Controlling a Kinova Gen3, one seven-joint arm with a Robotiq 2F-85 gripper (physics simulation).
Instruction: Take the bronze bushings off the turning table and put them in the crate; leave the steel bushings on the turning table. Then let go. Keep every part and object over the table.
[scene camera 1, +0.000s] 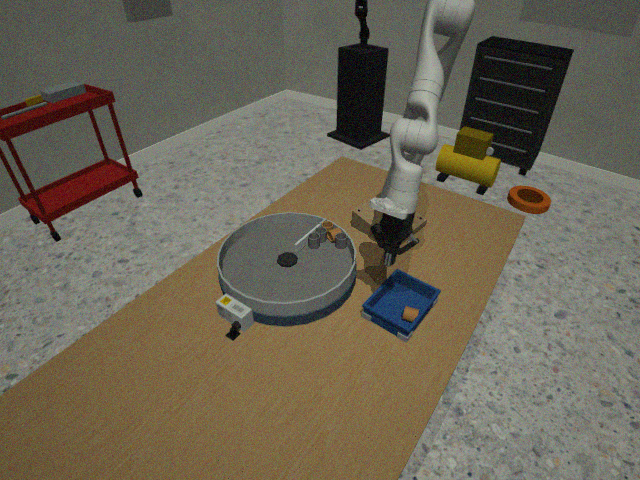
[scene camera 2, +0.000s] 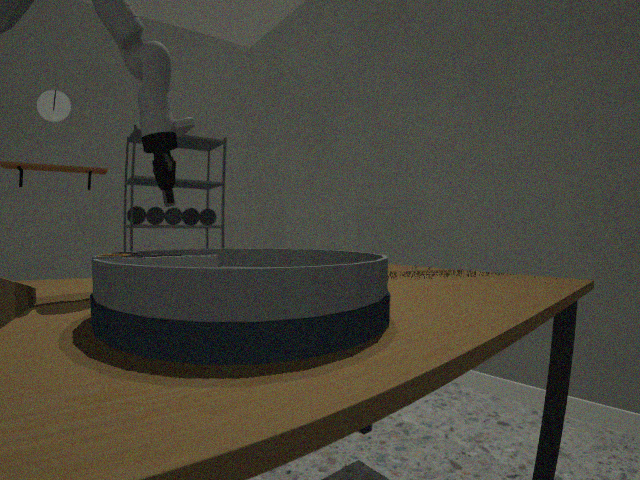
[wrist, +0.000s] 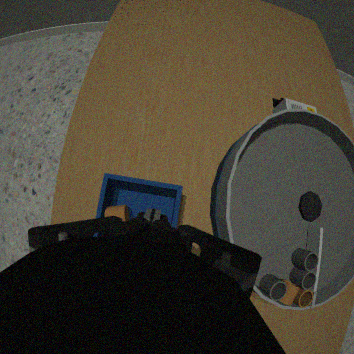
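The turning table is a round grey tray with a raised rim. Near its rim stand three steel bushings, grey and hollow. Close among them are what look like two bronze bushings: one shows its open end, the other seems to lie on its side. The blue crate holds one bronze bushing, lying near a corner. My gripper is shut and empty, above the crate's side nearer the arm.
A thin pale bar runs from near the dark hub to the turning table's rim. A small white box stands beside the rim. A wooden block lies behind the gripper.
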